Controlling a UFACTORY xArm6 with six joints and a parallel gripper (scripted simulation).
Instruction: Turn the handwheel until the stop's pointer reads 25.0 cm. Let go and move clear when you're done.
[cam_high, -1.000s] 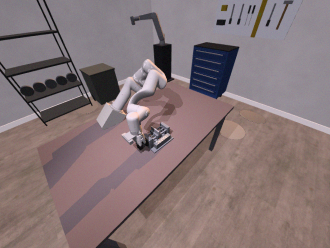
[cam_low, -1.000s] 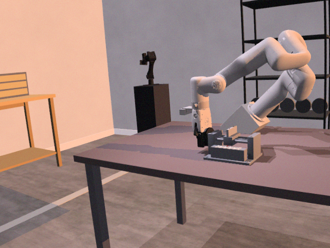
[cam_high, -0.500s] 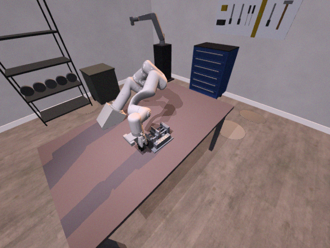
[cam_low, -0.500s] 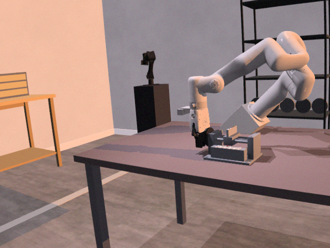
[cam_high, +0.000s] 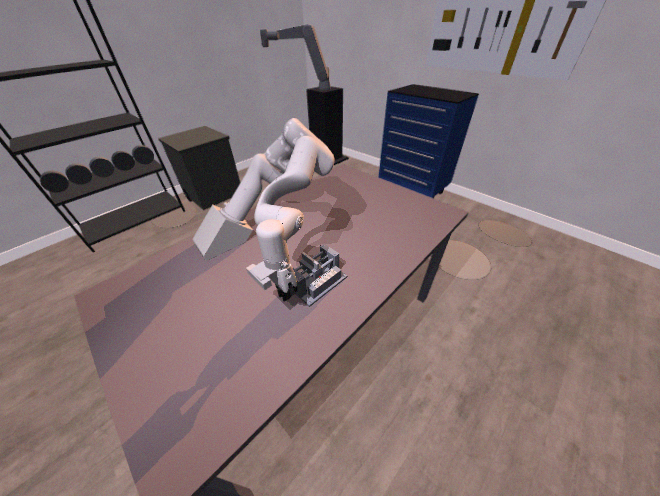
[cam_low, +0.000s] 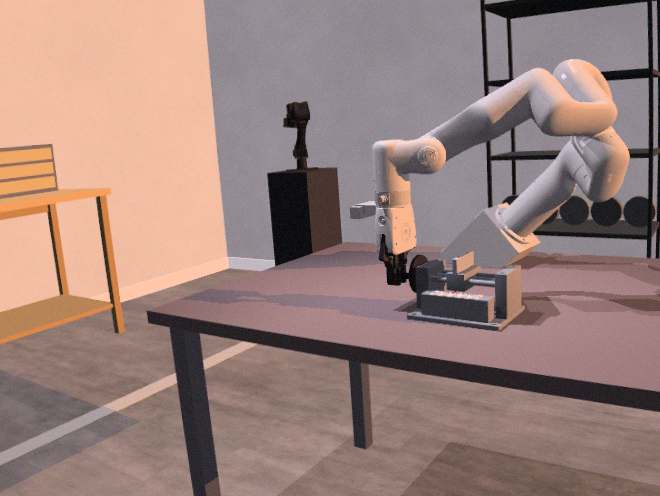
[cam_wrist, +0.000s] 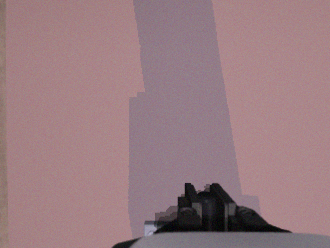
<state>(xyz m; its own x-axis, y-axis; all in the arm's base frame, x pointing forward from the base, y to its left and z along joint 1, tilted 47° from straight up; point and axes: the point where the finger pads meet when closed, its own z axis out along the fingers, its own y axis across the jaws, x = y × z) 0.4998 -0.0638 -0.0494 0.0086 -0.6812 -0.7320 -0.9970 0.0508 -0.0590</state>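
The sliding stop block is 20 mm behind my hand, 140 mm to the left of it and 10 mm above it. The rest, counted from my hand: black handwheel 10 mm behind, 20 mm to the left.
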